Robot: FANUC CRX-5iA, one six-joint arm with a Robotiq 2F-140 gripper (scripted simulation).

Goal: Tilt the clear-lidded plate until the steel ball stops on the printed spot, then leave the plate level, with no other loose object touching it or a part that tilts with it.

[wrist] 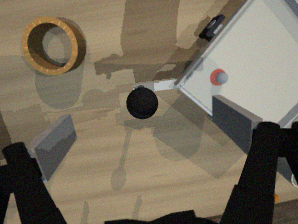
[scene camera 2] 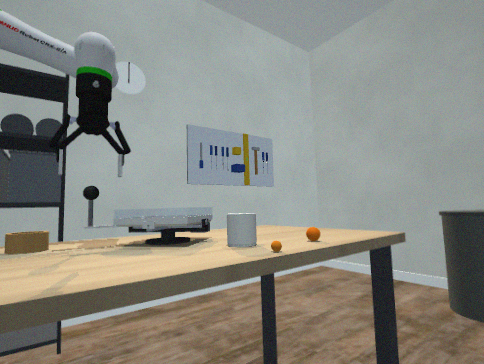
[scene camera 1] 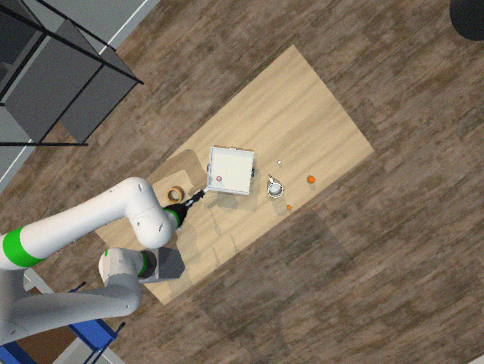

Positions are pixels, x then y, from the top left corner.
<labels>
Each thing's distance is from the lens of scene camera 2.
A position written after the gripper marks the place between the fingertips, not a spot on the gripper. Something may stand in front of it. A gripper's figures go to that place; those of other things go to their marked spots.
gripper (scene camera 2: 91, 175): 0.85 m
white mug (scene camera 2: 241, 227): 0.69 m
clear-lidded plate (scene camera 2: 147, 218): 0.79 m
The marked spots on the white mug and the clear-lidded plate are 0.27 m apart.
</labels>
